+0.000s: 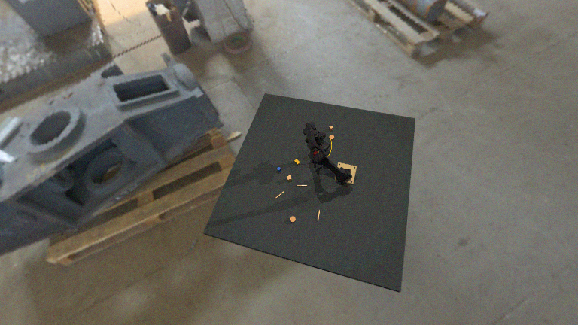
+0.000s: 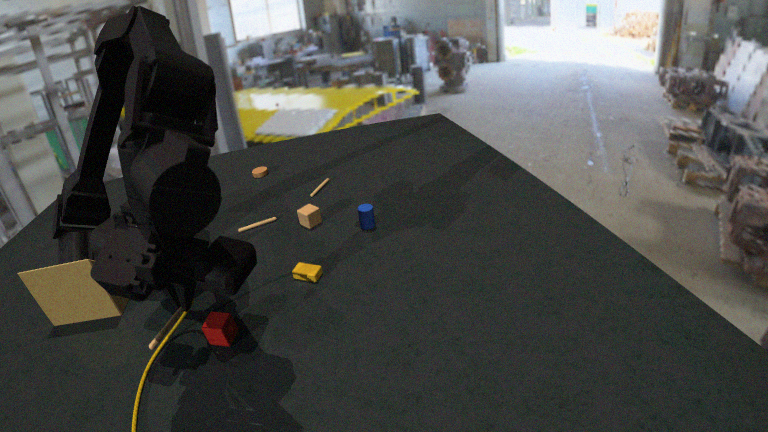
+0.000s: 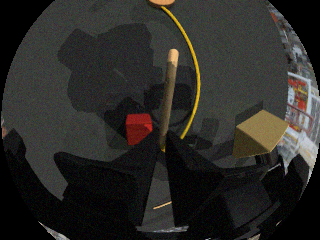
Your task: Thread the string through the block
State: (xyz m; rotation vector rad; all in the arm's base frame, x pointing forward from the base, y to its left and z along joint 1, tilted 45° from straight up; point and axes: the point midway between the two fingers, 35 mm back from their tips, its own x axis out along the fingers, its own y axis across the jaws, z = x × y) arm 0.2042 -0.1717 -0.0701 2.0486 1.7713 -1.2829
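The red block is 5 cm below my gripper tip, 3 cm ahead of it and 1 cm to the left of it. Round my gripper tip: thin wooden stick (1 cm to the right, 1 cm behind); then round wooden button (16 cm to the right, 8 cm behind, 6 cm below); then yellow block (16 cm ahead, 9 cm to the left, 6 cm below).
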